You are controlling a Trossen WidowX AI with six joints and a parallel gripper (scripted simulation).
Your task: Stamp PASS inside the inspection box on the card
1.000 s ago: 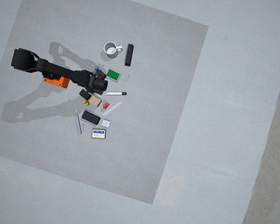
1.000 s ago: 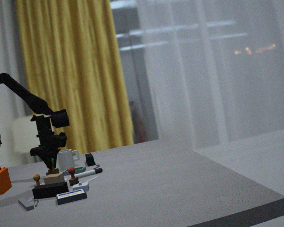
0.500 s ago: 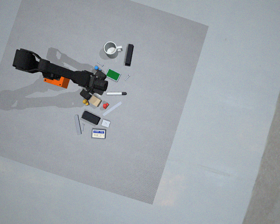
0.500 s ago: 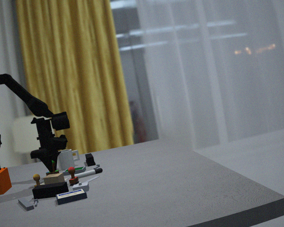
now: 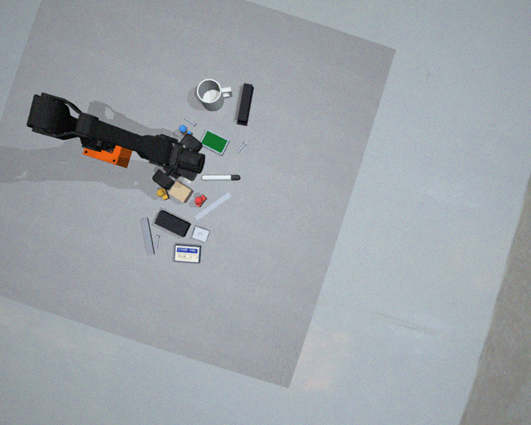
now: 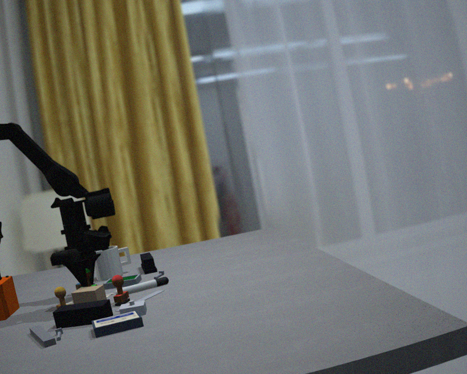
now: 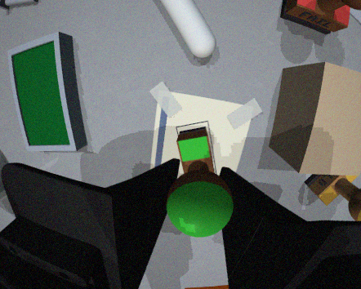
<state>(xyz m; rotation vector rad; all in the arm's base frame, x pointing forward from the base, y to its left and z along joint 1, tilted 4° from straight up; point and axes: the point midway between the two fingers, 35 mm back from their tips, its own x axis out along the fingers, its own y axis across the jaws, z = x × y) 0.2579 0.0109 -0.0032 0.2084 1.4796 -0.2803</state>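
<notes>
The cream card is 40 mm below my gripper tip and 10 mm behind it. Also, from my gripper tip: wooden block (90 mm to the right, 20 mm ahead, 10 mm below); yellow stamp (110 mm to the right, 40 mm behind, 10 mm below); green-knobbed PASS stamp (right at my gripper tip).
</notes>
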